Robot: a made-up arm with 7 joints. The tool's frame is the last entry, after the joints.
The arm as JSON. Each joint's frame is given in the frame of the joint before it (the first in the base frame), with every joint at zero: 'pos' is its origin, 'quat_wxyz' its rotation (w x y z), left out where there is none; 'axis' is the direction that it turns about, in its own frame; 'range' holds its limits. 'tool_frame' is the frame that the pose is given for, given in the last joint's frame.
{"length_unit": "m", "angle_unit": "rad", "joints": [
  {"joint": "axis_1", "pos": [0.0, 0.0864, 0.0], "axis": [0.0, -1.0, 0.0], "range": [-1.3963, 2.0]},
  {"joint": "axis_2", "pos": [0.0, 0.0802, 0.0], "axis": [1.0, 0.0, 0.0], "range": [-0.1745, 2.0]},
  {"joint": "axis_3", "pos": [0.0, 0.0, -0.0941], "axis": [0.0, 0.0, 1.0], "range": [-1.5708, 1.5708]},
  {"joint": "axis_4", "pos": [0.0, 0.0, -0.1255], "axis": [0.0, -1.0, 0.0], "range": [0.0, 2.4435]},
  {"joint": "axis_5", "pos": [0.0, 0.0, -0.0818], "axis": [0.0, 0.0, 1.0], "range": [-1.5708, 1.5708]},
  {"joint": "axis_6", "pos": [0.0, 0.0, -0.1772], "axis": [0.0, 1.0, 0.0], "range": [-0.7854, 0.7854]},
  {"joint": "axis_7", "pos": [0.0, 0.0, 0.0], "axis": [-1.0, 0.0, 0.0], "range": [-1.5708, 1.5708]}
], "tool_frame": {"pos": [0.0, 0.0, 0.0]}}
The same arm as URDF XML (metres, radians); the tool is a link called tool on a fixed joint. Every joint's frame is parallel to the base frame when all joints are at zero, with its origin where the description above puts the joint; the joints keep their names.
<robot name="arm">
  <joint name="tool_fixed" type="fixed">
    <parent link="link7"/>
    <child link="tool"/>
    <origin xyz="0.0000 0.0000 0.0000"/>
  </joint>
  <joint name="axis_7" type="revolute">
    <parent link="link6"/>
    <child link="link7"/>
    <origin xyz="0.0000 0.0000 0.0000"/>
    <axis xyz="-1 0 0"/>
    <limit lower="-1.5708" upper="1.5708"/>
  </joint>
  <joint name="axis_6" type="revolute">
    <parent link="link5"/>
    <child link="link6"/>
    <origin xyz="0.0000 0.0000 -0.1772"/>
    <axis xyz="0 1 0"/>
    <limit lower="-0.7854" upper="0.7854"/>
  </joint>
  <joint name="axis_5" type="revolute">
    <parent link="link4"/>
    <child link="link5"/>
    <origin xyz="0.0000 0.0000 -0.0818"/>
    <axis xyz="0 0 1"/>
    <limit lower="-1.5708" upper="1.5708"/>
  </joint>
  <joint name="axis_4" type="revolute">
    <parent link="link3"/>
    <child link="link4"/>
    <origin xyz="0.0000 0.0000 -0.1255"/>
    <axis xyz="0 -1 0"/>
    <limit lower="0.0000" upper="2.4435"/>
  </joint>
  <joint name="axis_3" type="revolute">
    <parent link="link2"/>
    <child link="link3"/>
    <origin xyz="0.0000 0.0000 -0.0941"/>
    <axis xyz="0 0 1"/>
    <limit lower="-1.5708" upper="1.5708"/>
  </joint>
  <joint name="axis_2" type="revolute">
    <parent link="link1"/>
    <child link="link2"/>
    <origin xyz="0.0000 0.0802 0.0000"/>
    <axis xyz="1 0 0"/>
    <limit lower="-0.1745" upper="2.0000"/>
  </joint>
  <joint name="axis_1" type="revolute">
    <parent link="base"/>
    <child link="link1"/>
    <origin xyz="0.0000 0.0864 0.0000"/>
    <axis xyz="0 -1 0"/>
    <limit lower="-1.3963" upper="2.0000"/>
  </joint>
  <link name="base"/>
  <link name="link1"/>
  <link name="link2"/>
  <link name="link3"/>
  <link name="link4"/>
  <link name="link5"/>
  <link name="link6"/>
  <link name="link7"/>
  <link name="tool"/>
</robot>

